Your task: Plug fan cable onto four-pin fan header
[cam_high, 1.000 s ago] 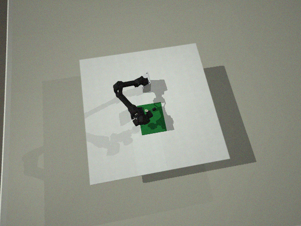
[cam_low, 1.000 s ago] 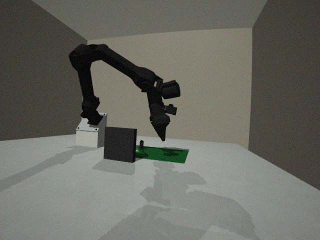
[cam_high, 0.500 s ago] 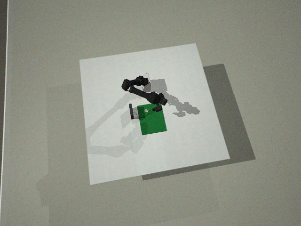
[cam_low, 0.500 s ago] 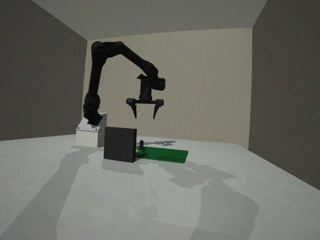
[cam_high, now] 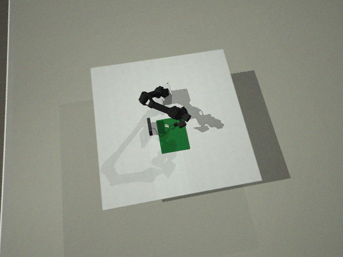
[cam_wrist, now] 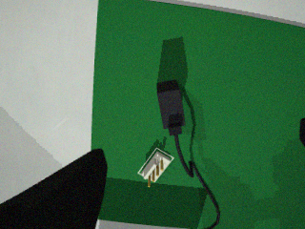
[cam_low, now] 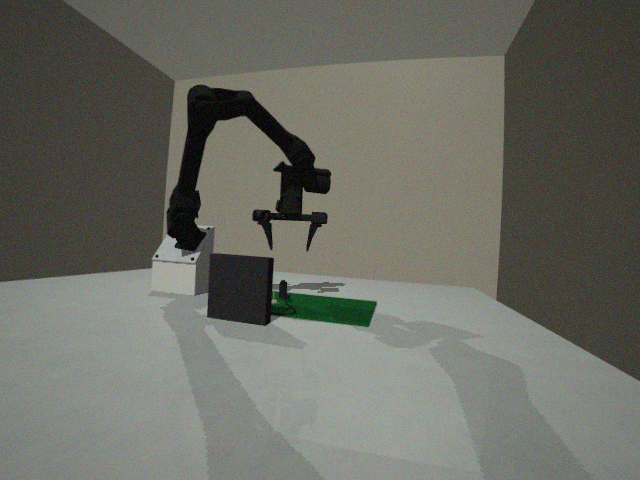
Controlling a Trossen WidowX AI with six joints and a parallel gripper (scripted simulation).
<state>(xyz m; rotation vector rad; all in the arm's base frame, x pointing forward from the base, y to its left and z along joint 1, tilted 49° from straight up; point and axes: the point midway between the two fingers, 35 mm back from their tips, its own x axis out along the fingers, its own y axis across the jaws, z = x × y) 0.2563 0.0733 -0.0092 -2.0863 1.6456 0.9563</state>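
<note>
My gripper tip is now 10 mm past the dark plug, 10 mm to the left of it and 100 mm above it. The rest, counted from my gripper tip: dark fan: 230 mm to the right, 70 mm below; green board: 70 mm ahead, 50 mm to the right, 140 mm below.
</note>
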